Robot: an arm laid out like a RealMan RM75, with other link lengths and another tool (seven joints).
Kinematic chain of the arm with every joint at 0, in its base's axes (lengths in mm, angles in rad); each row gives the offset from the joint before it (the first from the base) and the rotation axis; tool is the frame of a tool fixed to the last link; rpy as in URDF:
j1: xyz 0 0 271.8 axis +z
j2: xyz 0 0 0 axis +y
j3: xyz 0 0 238.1 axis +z
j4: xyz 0 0 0 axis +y
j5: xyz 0 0 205.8 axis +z
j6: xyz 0 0 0 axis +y
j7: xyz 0 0 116.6 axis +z
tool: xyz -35 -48 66 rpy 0 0.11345 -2.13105
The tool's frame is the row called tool.
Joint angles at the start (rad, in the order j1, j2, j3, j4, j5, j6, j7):
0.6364, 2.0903, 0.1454, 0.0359, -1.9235, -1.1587, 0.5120
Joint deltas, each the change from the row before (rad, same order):
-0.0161, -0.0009, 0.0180, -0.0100, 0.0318, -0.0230, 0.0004
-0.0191, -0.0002, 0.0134, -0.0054, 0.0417, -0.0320, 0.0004
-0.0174, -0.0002, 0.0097, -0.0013, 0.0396, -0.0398, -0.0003
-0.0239, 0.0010, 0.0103, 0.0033, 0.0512, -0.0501, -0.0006
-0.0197, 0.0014, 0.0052, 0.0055, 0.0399, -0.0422, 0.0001
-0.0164, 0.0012, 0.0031, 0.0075, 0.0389, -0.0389, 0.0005
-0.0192, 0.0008, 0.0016, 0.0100, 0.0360, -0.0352, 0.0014
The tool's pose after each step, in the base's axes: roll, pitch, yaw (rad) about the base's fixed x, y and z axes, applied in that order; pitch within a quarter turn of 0, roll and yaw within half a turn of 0; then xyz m. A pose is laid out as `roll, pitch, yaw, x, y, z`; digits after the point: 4 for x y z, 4 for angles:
-2.0840, -1.1092, 0.7775, 0.2634, 0.4092, 0.0419
-1.9415, -1.1159, 0.6287, 0.2721, 0.4044, 0.0543
-1.7997, -1.1125, 0.4928, 0.2780, 0.3987, 0.0657
-1.6286, -1.0948, 0.3284, 0.2857, 0.3898, 0.0785
-1.5066, -1.0725, 0.2146, 0.2912, 0.3816, 0.0875
-1.4024, -1.0461, 0.1196, 0.2956, 0.3740, 0.0953
-1.3176, -1.0168, 0.0391, 0.3012, 0.3654, 0.1018

